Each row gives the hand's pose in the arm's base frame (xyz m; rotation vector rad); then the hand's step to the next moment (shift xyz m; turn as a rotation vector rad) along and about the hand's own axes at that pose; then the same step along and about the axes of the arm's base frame.
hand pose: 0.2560 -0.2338 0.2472 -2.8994 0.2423 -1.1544
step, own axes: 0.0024 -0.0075 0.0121 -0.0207 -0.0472 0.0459
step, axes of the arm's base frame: 0.0110 0.0065 -0.0067 0.0231 0.0476 -0.0443
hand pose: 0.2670 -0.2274 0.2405 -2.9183 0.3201 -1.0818
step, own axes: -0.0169 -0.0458 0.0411 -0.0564 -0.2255 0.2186
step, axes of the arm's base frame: 0.0226 0.0457 -0.0384 0.1416 0.2189 -0.1840
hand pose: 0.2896 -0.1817 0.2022 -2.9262 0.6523 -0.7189
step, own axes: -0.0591 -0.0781 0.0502 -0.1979 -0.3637 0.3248
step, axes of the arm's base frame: 0.0057 0.0933 -0.0580 0.1300 0.3987 -0.3180
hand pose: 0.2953 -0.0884 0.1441 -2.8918 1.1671 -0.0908
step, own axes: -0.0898 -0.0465 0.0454 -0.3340 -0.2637 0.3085
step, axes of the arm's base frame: -0.0295 0.0957 -0.0475 -0.0381 0.4212 -0.3121
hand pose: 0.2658 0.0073 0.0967 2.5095 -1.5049 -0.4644
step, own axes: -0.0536 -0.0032 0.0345 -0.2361 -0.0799 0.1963
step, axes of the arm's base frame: -0.0331 0.0490 -0.0240 -0.1072 0.2473 -0.1674
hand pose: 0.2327 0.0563 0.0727 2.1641 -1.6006 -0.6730
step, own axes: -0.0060 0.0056 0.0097 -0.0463 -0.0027 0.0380
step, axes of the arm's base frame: -0.0114 0.0040 -0.0039 -0.0309 0.0447 -0.0253
